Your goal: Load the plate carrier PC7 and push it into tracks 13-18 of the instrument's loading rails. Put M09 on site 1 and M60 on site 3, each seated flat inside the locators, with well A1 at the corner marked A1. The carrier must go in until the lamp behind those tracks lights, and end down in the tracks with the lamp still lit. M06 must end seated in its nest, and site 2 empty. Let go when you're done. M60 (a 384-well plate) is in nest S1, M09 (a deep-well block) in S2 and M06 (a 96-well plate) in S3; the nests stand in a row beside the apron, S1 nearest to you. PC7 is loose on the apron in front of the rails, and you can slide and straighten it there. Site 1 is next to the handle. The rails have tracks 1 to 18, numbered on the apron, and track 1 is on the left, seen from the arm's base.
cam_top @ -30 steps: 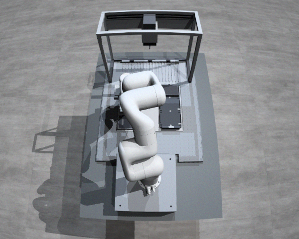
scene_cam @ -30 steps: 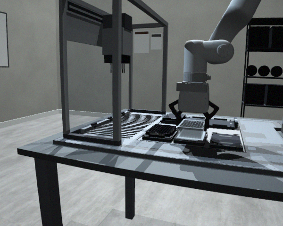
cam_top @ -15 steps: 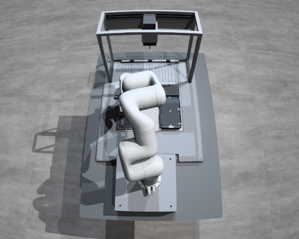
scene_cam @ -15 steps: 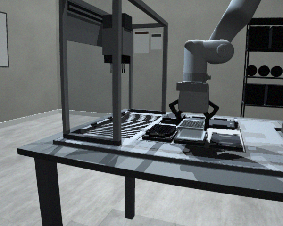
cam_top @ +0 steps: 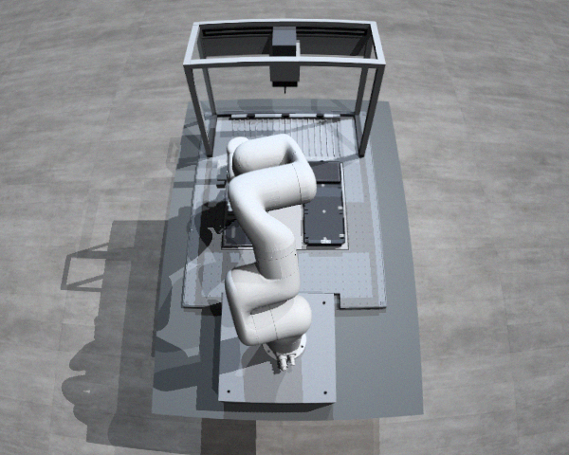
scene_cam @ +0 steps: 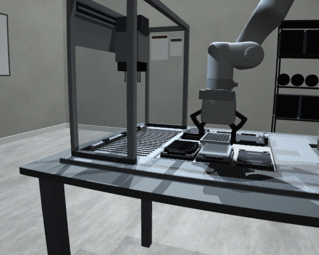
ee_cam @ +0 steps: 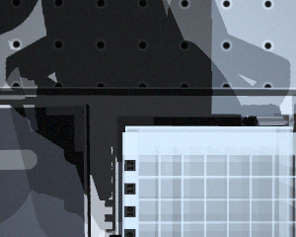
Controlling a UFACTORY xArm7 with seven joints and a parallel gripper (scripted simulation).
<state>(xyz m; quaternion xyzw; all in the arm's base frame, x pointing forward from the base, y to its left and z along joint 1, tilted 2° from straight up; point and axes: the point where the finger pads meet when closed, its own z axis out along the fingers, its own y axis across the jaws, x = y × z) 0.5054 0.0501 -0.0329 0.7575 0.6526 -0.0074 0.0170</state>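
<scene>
The nest S2 is 50 mm below my hand. From my hand the other things lie so: deep-well block M09: 10 mm below; then nest S1: 110 mm behind, 20 mm to the left, 50 mm below; then plate carrier PC7: 30 mm behind, 260 mm to the right, 40 mm below.
</scene>
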